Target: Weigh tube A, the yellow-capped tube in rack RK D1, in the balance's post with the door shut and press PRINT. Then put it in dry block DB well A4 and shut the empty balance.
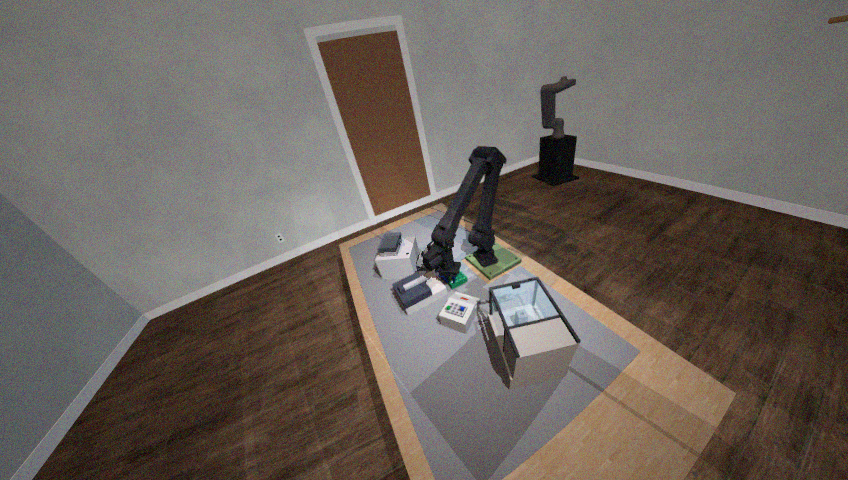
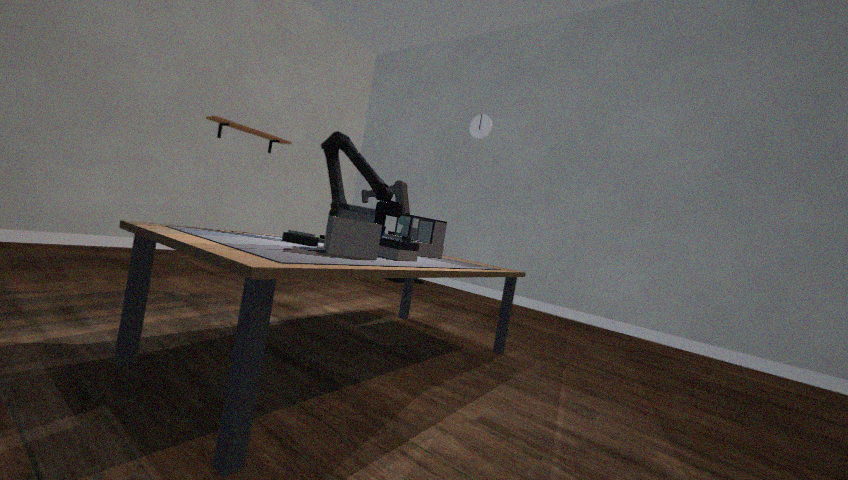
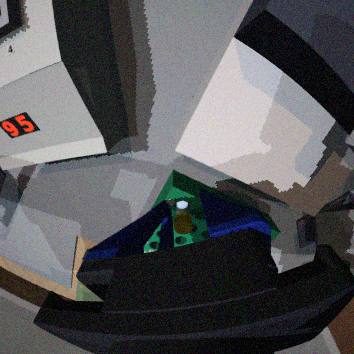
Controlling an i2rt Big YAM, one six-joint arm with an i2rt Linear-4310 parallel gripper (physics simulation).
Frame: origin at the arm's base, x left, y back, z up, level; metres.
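Seen in the pictures: gripper, fingertip midpoint: point(image 1: 450, 282) point(image 3: 184, 200); arm's base, origin of the base link: point(image 1: 485, 258).
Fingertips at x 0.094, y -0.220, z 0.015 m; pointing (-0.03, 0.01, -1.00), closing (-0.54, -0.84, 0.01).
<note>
Offsets run from my fingertips to a thing's top centre. "spot": to the spot under its first point.
Tube A's yellow cap @[dx -0.003, dy +0.007, dz +0.023 m] point(image 3: 182, 223) stands upright in the green rack @[dx -0.055, dy +0.026, dz -0.001 m] point(image 3: 171, 192) point(image 1: 457, 279), next to a white-capped tube @[dx -0.003, dy +0.007, dz +0.023 m] point(image 3: 182, 204). My gripper point(image 3: 184, 200) point(image 1: 441, 271) hangs low over the rack, and its blue fingers stand on either side of the yellow cap with small gaps, so it is open. The glass-walled balance @[dx +0.343, dy +0.131, dz +0.191 m] point(image 1: 537, 343) stands at the front right of the mat, and its side door panel @[spot: dx +0.334, dy +0.042, dz +0.018 m] point(image 1: 494, 337) stands swung out. The white dry block point(image 1: 395, 257) point(image 3: 53, 105), with a red "95" display @[spot: dx +0.129, dy +0.011, dz +0.018 m] point(image 3: 19, 124), stands left of the rack.
A white keypad box @[dx +0.161, dy -0.017, dz +0.039 m] point(image 1: 457, 310) lies between the rack and the balance. A dark flat device @[dx -0.011, dy -0.146, dz +0.071 m] point(image 1: 414, 290) lies beside the rack. The arm's green base plate point(image 1: 505, 260) is behind it. The table edge point(image 2: 265, 270) runs round the grey mat. A second arm point(image 1: 554, 128) stands far off.
</note>
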